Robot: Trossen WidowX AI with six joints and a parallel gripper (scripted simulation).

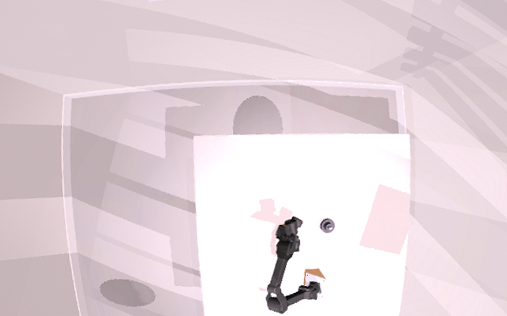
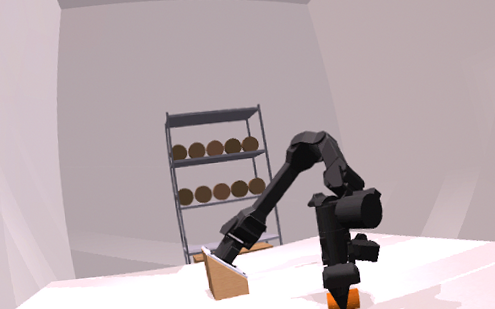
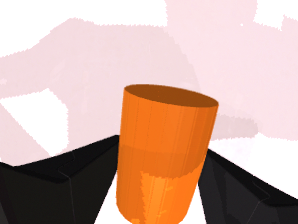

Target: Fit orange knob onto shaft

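The orange knob lies 1 cm ahead of my gripper tip, 1 cm to the left of it and 1 cm above it. Round my gripper tip: silver shaft 2 cm behind, 24 cm to the right, 2 cm above.
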